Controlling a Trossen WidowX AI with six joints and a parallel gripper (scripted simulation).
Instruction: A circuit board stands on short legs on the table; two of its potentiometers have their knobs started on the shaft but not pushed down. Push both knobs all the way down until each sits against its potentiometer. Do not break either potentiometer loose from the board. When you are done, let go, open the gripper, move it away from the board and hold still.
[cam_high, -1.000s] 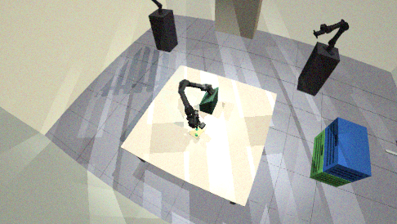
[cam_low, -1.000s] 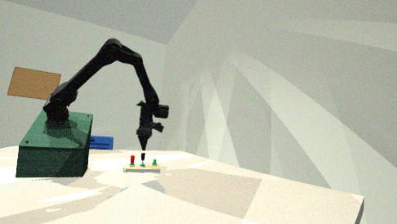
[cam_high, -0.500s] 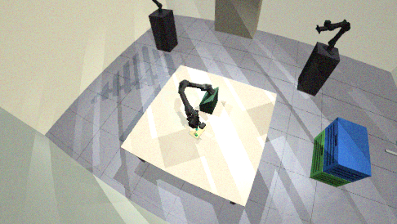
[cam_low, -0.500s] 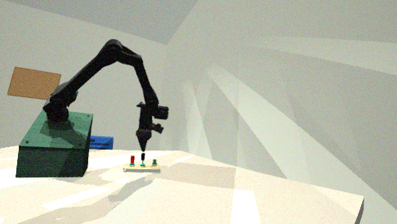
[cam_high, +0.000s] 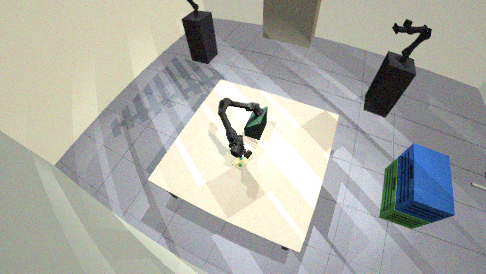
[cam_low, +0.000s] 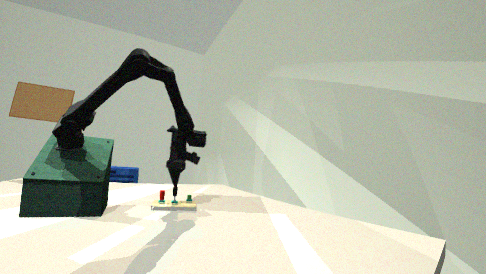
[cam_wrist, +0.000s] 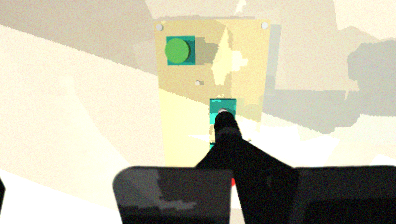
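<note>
The black knob lies 20 mm below my gripper tip. Also, from my gripper tip: red knob (40 mm behind, 10 mm to the left, 30 mm below).
</note>
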